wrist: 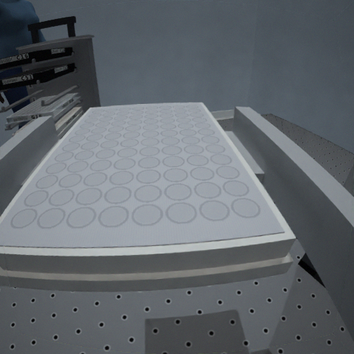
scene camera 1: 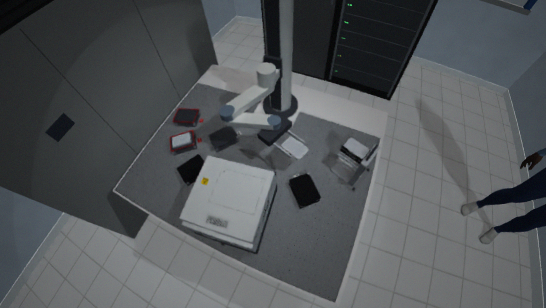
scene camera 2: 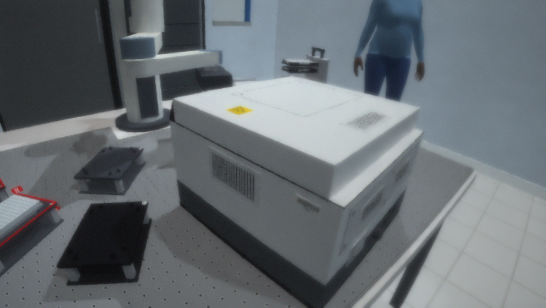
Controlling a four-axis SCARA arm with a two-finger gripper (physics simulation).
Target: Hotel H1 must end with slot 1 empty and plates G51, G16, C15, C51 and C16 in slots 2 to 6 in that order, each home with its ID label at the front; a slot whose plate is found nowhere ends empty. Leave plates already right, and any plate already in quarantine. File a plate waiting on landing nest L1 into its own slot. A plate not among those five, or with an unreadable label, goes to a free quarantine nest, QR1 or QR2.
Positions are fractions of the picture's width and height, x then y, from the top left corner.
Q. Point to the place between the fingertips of the gripper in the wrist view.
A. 0.41, 0.35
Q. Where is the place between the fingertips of the gripper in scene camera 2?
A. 0.48, 0.27
